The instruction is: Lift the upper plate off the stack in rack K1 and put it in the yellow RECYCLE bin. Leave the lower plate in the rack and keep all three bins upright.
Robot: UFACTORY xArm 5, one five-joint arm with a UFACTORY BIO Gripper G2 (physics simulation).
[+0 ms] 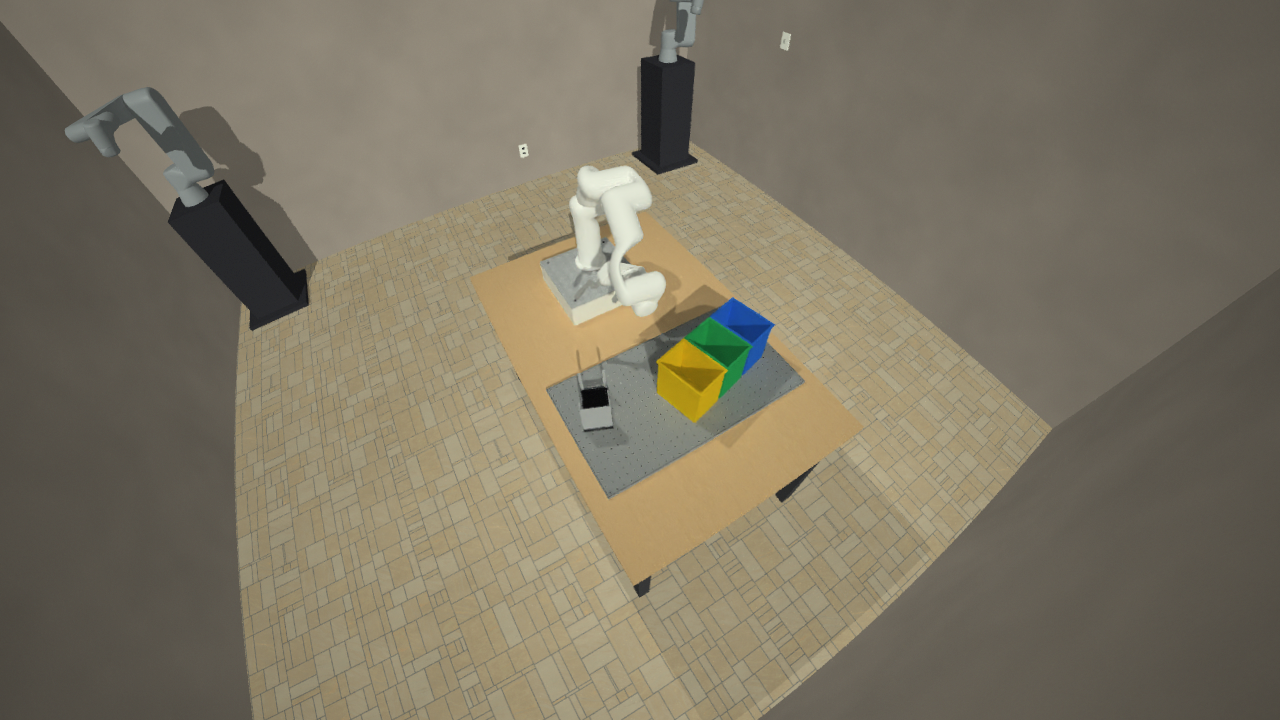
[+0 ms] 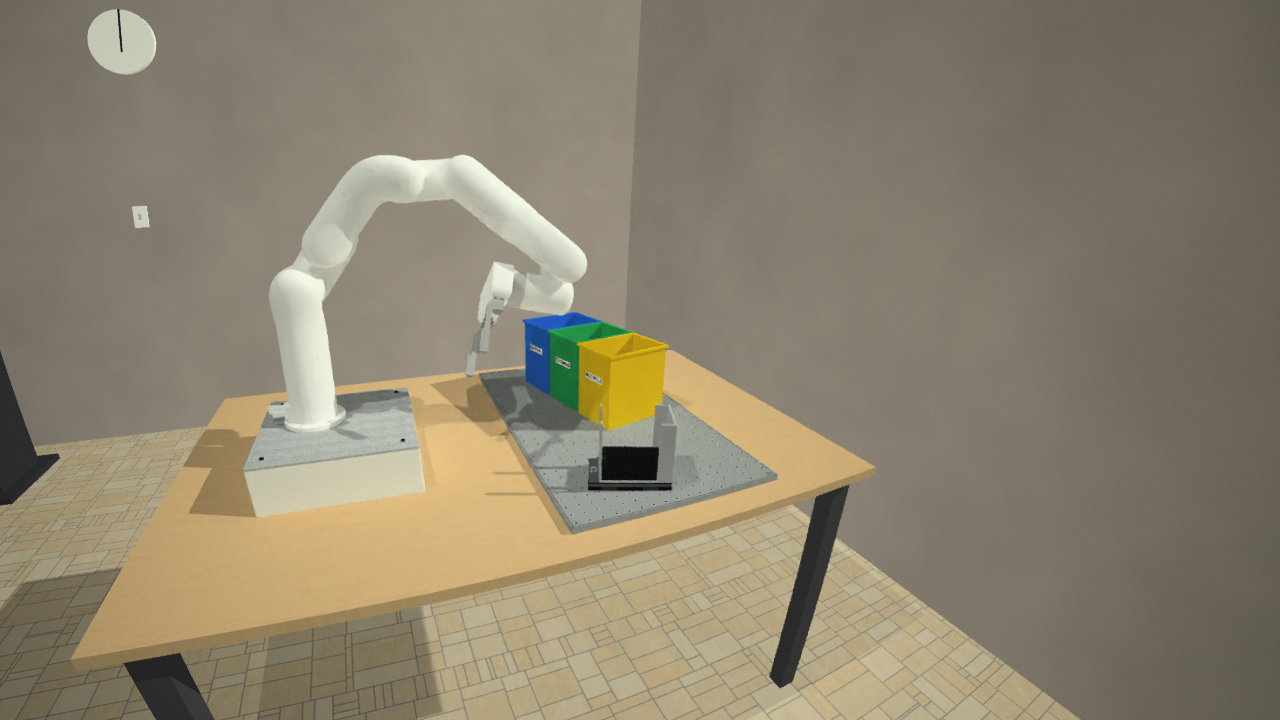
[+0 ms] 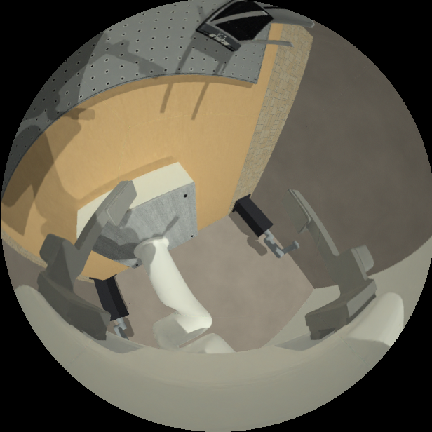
A yellow recycle bin shows in image 1 (690, 380) and in image 2 (625, 373); in image 3 it is out of frame. A green bin shows in image 1 and in image 2; in image 3 it is out of frame. A blue bin shows in image 1 and in image 2; in image 3 it is out of frame. The same spot on the blue bin: (image 2: 537, 341) is (image 1: 719, 318). One and the same spot on the green bin: (image 2: 564, 354) is (image 1: 695, 338).
